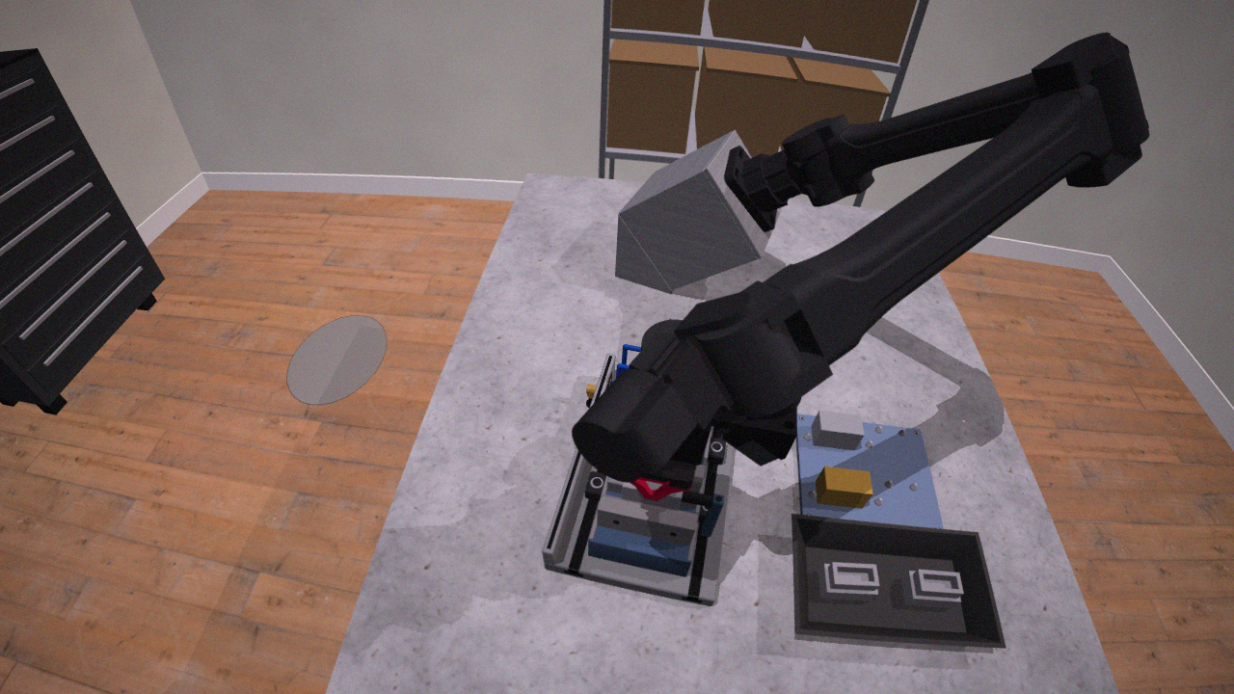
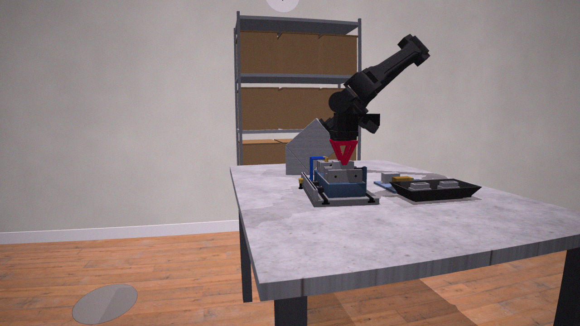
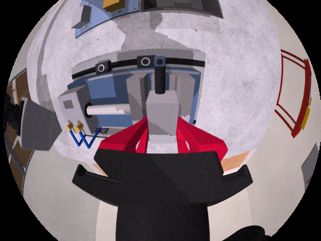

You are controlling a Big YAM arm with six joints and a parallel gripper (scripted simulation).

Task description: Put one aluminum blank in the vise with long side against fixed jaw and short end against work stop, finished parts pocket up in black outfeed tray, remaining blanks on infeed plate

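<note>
My hand is 1 cm past the work stop rod, 5 cm to the right of it and 3 cm above it. The rest, counted from my hand: yellow brass blank 10 cm behind, 23 cm to the left, 9 cm below; blue infeed plate 15 cm behind, 27 cm to the left, 11 cm below.
</note>
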